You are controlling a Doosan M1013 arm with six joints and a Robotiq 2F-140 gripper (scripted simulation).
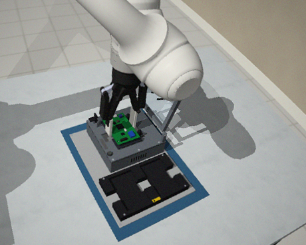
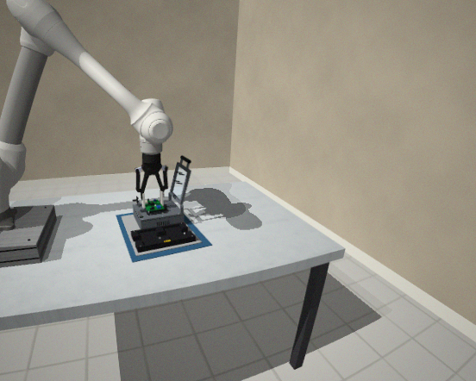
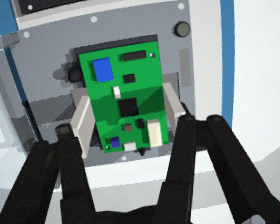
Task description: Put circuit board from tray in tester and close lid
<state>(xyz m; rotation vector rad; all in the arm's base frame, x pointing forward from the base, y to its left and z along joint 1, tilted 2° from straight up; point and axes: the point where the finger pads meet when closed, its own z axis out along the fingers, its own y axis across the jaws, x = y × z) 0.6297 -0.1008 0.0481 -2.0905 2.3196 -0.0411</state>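
My hand is 2 cm above the green circuit board. The rest, counted from my hand: latch hook: 5 cm behind, 6 cm to the left, 1 cm below; tester lid: 13 cm ahead, 1 cm to the right, 8 cm above.
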